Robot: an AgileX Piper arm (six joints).
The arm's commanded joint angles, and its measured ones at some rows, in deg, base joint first. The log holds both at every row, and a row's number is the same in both.
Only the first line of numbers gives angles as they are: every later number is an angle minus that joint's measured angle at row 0.
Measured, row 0: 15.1 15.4 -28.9 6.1 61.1 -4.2
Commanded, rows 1 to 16: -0.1 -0.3 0.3 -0.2 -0.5 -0.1; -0.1 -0.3 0.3 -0.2 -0.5 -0.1; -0.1 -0.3 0.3 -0.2 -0.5 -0.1; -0.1 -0.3 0.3 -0.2 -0.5 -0.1; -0.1 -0.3 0.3 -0.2 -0.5 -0.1; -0.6 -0.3 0.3 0.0 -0.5 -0.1; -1.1 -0.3 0.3 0.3 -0.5 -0.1; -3.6 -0.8 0.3 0.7 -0.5 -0.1; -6.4 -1.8 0.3 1.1 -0.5 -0.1; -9.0 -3.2 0.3 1.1 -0.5 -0.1; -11.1 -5.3 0.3 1.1 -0.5 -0.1; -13.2 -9.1 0.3 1.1 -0.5 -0.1; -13.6 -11.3 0.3 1.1 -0.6 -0.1; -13.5 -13.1 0.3 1.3 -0.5 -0.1; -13.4 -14.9 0.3 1.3 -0.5 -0.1; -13.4 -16.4 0.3 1.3 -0.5 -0.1
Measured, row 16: -13.1 -14.4 0.1 1.1 0.0 0.0
